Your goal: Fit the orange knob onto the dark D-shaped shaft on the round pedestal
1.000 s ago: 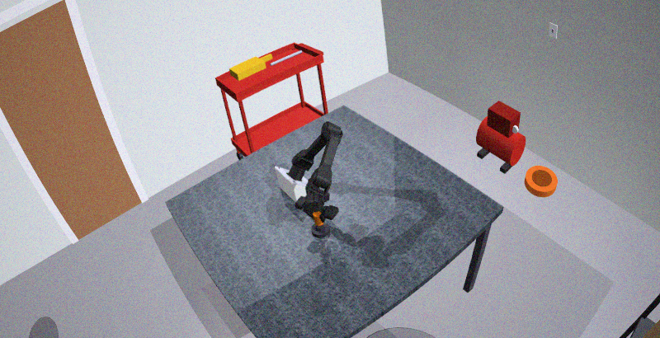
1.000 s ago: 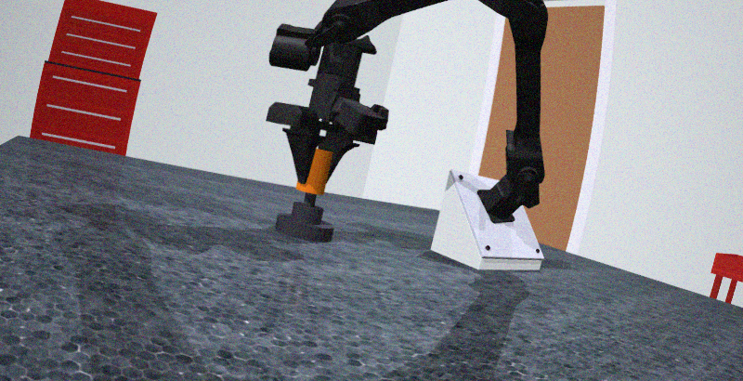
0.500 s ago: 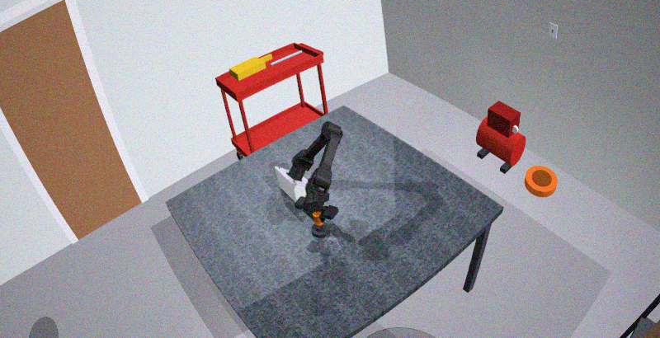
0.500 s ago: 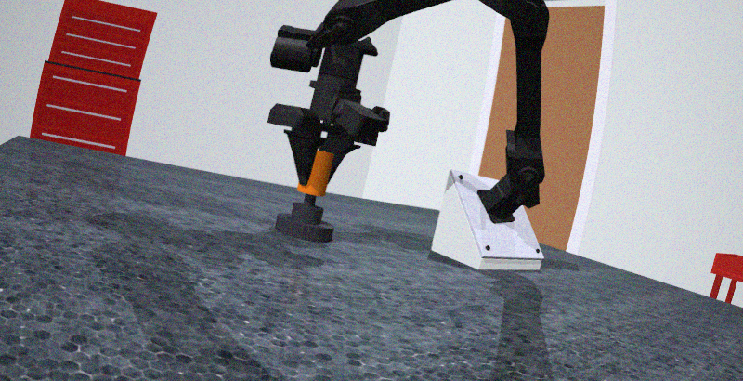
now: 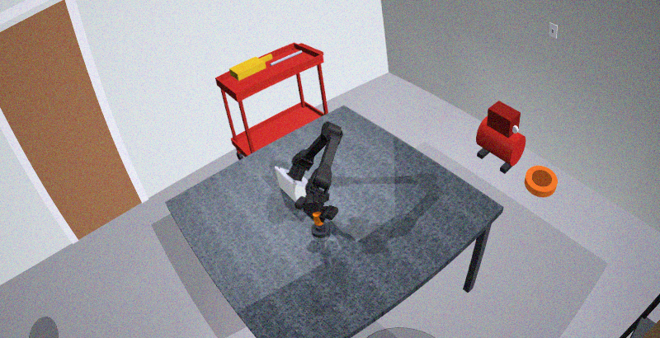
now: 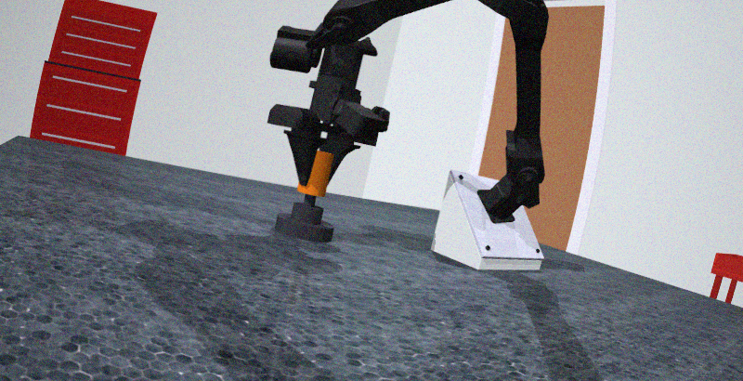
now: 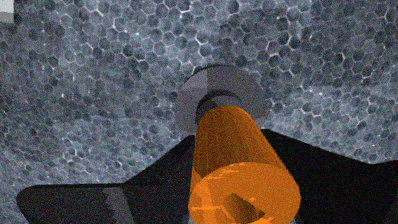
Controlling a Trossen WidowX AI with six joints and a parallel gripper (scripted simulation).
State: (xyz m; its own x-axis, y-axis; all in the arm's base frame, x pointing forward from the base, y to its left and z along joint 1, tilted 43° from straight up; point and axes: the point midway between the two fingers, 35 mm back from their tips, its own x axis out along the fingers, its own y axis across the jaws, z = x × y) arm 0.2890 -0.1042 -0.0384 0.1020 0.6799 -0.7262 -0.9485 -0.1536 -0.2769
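The orange knob is 20 mm above my gripper tip. The rest, counted from my gripper tip: pedestal 40 mm below.
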